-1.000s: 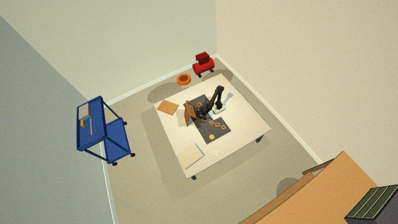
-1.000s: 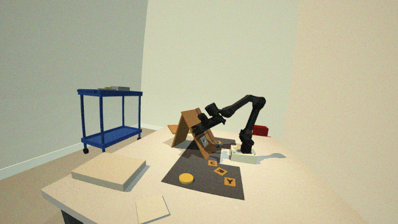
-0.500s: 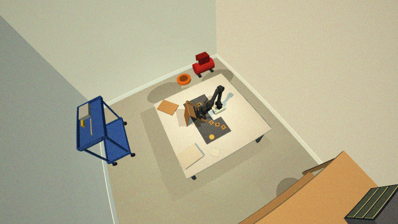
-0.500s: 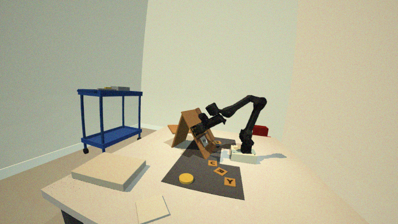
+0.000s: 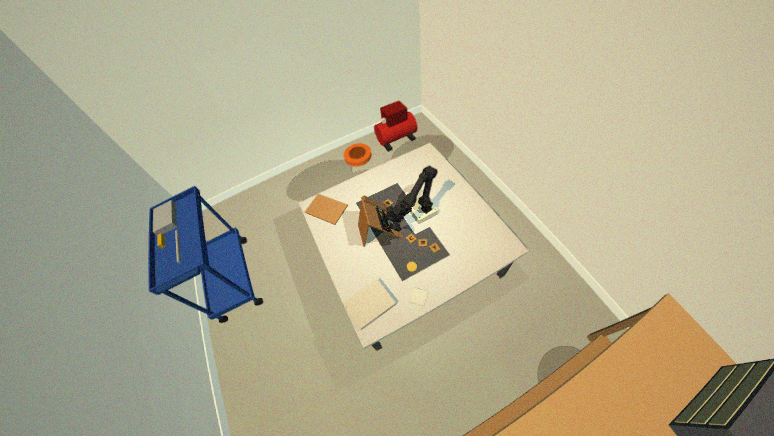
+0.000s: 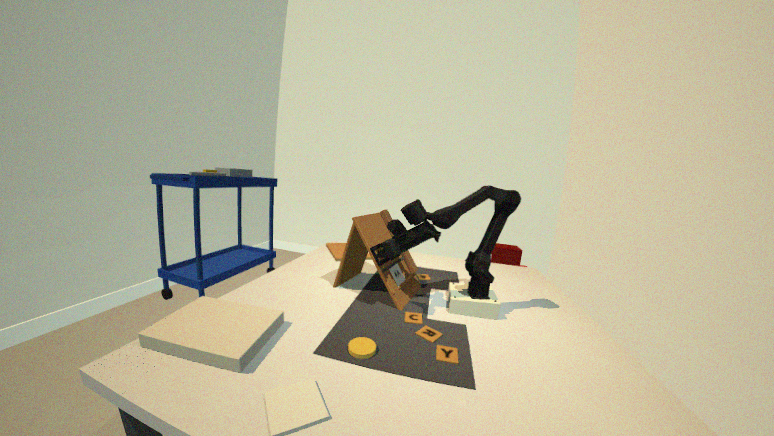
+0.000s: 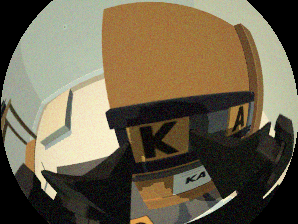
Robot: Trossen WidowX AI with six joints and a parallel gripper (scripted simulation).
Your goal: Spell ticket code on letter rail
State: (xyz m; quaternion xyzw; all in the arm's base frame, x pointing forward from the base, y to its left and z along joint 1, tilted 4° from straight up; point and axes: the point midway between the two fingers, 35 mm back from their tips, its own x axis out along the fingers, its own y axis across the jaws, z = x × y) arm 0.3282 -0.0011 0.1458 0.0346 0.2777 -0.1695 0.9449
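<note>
My gripper tip is 8 cm above the white ticket, 6 cm past it and 3 cm to the left of it. The rest, counted from my gripper tip: pale pad (49 cm to the left, 16 cm below, 10 cm ahead); then yellow disc (30 cm to the left, 16 cm below); then dark mat (17 cm below, 16 cm behind, 1 cm to the right).
</note>
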